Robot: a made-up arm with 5 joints. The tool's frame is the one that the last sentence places.
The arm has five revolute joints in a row. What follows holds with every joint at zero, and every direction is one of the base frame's. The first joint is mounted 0.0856 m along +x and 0.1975 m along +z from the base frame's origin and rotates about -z. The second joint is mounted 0.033 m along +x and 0.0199 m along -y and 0.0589 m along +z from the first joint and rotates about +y. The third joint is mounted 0.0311 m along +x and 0.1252 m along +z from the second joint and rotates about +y. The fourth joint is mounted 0.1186 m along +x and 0.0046 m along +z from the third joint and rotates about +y. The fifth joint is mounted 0.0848 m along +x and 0.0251 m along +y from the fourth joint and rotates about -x. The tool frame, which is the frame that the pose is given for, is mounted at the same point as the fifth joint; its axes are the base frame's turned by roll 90, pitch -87.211 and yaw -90 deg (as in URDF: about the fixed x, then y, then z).
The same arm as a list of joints. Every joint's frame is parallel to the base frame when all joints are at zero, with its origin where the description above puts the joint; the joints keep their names.
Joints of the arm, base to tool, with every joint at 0 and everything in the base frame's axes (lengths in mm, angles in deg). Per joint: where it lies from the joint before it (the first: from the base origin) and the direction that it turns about. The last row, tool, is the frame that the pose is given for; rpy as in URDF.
joint 1: axis 0 0 -1 xyz 85.6 0 197.5
joint 2: axis 0 1 0 xyz 33 -19.9 58.9
joint 3: axis 0 1 0 xyz 31.1 0 125.2
joint 4: axis 0 1 0 xyz 118.6 0 4.6
joint 5: axis -1 0 0 xyz 84.8 25.1 0
tool: xyz 0 0 0 rpy 90 -87.21 -90

